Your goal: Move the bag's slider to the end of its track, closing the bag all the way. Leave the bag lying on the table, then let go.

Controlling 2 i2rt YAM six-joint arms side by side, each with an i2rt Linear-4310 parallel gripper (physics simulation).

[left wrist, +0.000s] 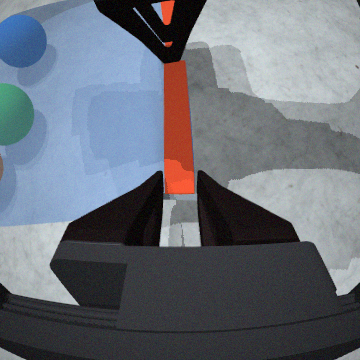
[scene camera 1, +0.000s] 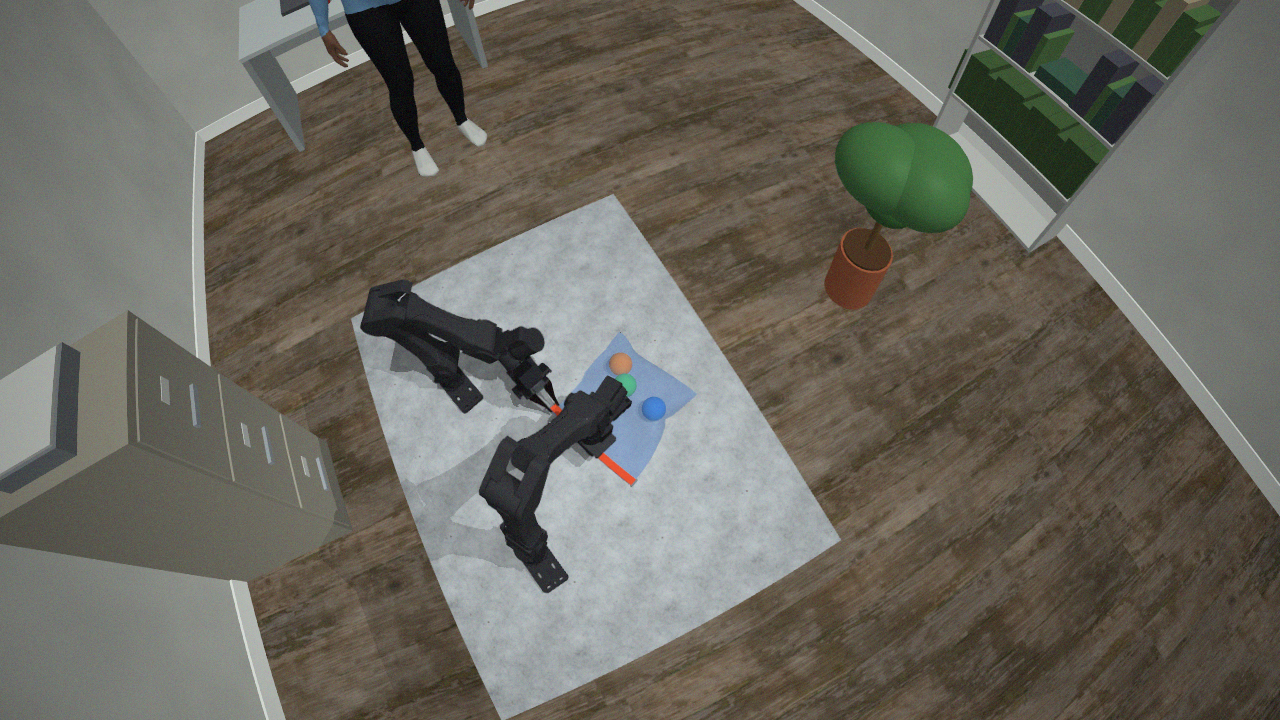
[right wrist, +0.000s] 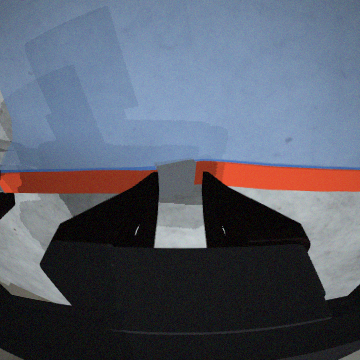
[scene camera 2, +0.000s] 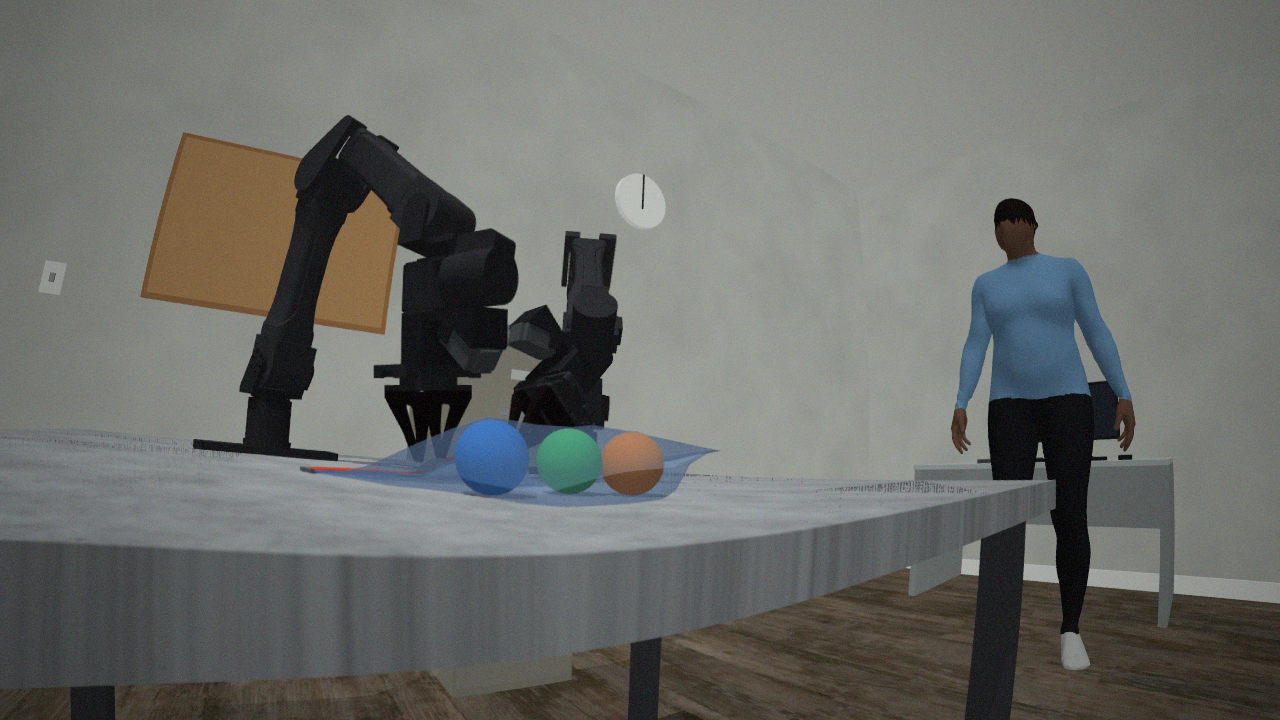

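The translucent blue bag (scene camera 1: 646,445) (scene camera 2: 689,456) (left wrist: 115,95) (right wrist: 200,75) lies on the table, with an orange-red track (scene camera 1: 617,469) (scene camera 2: 335,469) (left wrist: 177,115) (right wrist: 300,176) along one edge. The grey slider (right wrist: 176,187) sits partway along the track, with track showing on both sides. My right gripper (right wrist: 179,180) (left wrist: 170,50) (scene camera 2: 425,458) points down and is shut on the slider. My left gripper (left wrist: 179,179) (scene camera 1: 553,409) is shut on the track's end, at the upper left in scene camera 1. In scene camera 1 the right arm hides the slider.
Blue (scene camera 1: 653,409) (scene camera 2: 491,456), green (scene camera 1: 626,385) (scene camera 2: 569,461) and orange (scene camera 1: 620,363) (scene camera 2: 631,462) balls rest at the bag, away from the track. The right arm reaches over the bag in scene camera 1, close beside the left gripper. The pale table (scene camera 1: 716,537) lies underneath.
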